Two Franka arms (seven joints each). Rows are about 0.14 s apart.
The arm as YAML. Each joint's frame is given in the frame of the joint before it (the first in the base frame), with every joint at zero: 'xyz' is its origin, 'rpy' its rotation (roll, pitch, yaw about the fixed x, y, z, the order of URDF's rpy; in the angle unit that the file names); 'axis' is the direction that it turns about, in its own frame. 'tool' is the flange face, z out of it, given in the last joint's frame.
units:
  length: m
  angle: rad
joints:
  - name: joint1
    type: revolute
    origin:
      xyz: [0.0, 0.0, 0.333]
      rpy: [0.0, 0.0, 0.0]
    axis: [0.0, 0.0, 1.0]
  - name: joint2
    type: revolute
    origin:
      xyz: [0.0, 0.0, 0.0]
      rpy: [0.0, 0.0, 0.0]
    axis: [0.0, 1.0, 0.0]
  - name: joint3
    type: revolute
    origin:
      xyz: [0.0, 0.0, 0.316]
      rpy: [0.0, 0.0, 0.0]
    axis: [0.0, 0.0, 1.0]
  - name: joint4
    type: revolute
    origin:
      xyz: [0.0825, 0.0, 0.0]
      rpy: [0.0, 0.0, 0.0]
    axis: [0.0, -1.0, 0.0]
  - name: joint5
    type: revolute
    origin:
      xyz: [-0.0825, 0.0, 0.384]
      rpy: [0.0, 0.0, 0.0]
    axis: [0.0, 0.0, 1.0]
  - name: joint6
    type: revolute
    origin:
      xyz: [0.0, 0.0, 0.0]
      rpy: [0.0, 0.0, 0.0]
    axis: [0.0, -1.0, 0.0]
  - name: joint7
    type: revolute
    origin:
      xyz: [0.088, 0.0, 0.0]
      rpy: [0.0, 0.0, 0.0]
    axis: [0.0, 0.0, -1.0]
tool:
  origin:
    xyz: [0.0, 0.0, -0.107]
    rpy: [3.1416, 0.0, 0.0]
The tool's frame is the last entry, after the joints.
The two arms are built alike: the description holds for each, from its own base.
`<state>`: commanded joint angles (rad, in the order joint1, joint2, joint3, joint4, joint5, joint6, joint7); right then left.
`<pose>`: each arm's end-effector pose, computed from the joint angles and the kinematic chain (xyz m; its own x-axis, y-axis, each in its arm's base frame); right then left.
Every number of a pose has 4 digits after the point.
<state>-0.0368 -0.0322 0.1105 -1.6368 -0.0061 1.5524 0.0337 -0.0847 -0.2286 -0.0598 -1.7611 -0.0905 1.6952 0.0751</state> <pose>0.5397 0.0401 0.6094 0.9979 0.0395 -0.0520 0.0402 -0.9991 0.0114 0.4867 -0.0833 0.6653 0.9644 -0.2053 0.1665 -0.2184 -0.9737 0.0645</pose>
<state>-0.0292 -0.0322 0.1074 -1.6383 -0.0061 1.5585 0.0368 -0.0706 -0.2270 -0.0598 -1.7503 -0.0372 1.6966 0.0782</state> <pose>0.5401 0.0426 0.6092 0.9980 0.0410 -0.0474 0.0416 -0.9991 0.0113 0.4890 -0.0715 0.6697 0.9641 -0.2013 0.1733 -0.2062 -0.9785 0.0102</pose>
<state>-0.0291 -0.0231 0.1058 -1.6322 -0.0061 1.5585 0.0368 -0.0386 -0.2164 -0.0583 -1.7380 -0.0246 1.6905 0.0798</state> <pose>0.5430 0.0417 0.6072 0.9979 0.0396 -0.0504 0.0401 -0.9991 0.0104 0.4942 -0.0540 0.6697 0.9706 -0.1723 0.1682 -0.1745 -0.9847 -0.0014</pose>
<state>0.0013 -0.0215 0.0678 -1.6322 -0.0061 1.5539 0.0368 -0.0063 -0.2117 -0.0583 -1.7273 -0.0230 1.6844 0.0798</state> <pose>0.5432 0.0373 0.6060 0.9979 0.0320 -0.0565 0.0326 -0.9994 0.0096 0.4966 -0.0379 0.6719 0.9756 -0.1412 0.1680 -0.1427 -0.9898 -0.0027</pose>
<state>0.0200 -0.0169 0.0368 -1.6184 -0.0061 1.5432 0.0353 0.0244 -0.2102 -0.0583 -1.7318 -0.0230 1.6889 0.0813</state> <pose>0.5443 0.0304 0.6091 0.9981 0.0212 -0.0580 0.0217 -0.9997 0.0088 0.4985 -0.0226 0.6695 0.9796 -0.1125 0.1665 -0.1137 -0.9935 -0.0027</pose>
